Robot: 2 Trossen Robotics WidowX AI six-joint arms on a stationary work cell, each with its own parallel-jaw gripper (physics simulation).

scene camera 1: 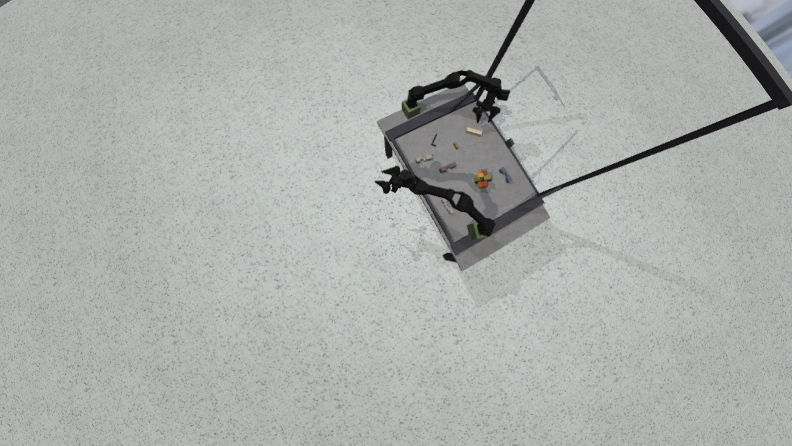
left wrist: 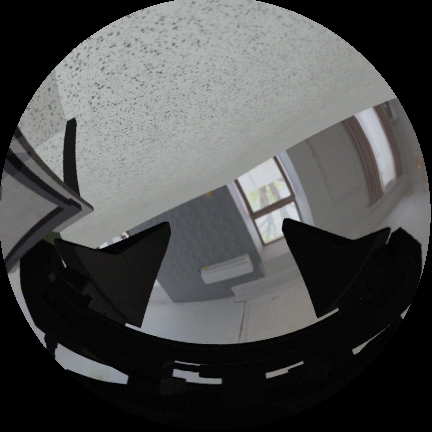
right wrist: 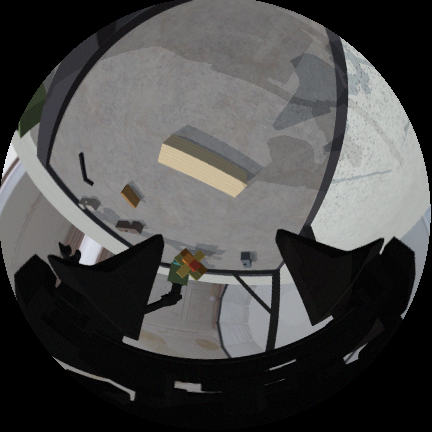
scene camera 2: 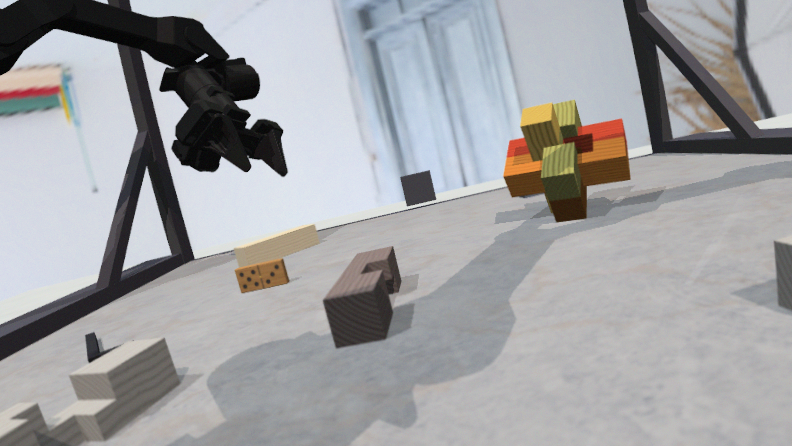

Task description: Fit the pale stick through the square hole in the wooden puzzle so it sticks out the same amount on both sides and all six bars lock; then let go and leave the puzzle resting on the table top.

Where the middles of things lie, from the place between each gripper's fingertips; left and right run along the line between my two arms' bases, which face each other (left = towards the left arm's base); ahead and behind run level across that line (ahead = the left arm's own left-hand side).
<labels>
I see the pale stick (scene camera 2: 288,242) 100 mm below my right hand and 30 mm ahead of it.
The pale stick lies 790 mm behind my left hand, 90 mm to the right of it and 200 mm below it.
</labels>
